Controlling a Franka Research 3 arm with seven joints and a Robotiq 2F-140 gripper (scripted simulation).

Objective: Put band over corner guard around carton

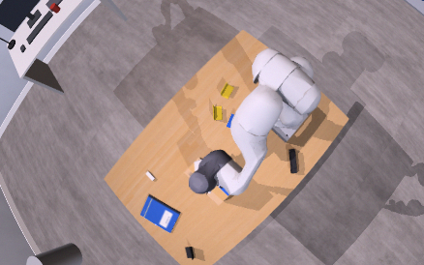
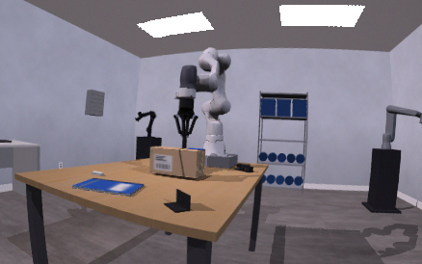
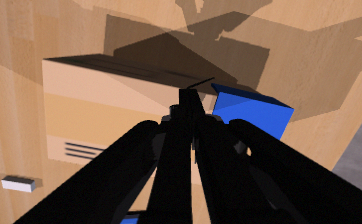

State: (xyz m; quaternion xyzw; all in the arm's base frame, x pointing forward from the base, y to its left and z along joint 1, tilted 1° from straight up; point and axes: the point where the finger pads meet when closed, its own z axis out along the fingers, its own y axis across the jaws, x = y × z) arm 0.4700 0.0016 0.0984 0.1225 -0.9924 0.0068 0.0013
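Now: the blue corner guard 7 cm to the left of my hand, 4 cm below it and 1 cm behind it. Also, from my hand: white block 31 cm ahead, 30 cm to the right, 17 cm below; then black bracket 47 cm ahead, 23 cm to the left, 16 cm below; then brown carton 10 cm below, 4 cm ahead, 1 cm to the right.
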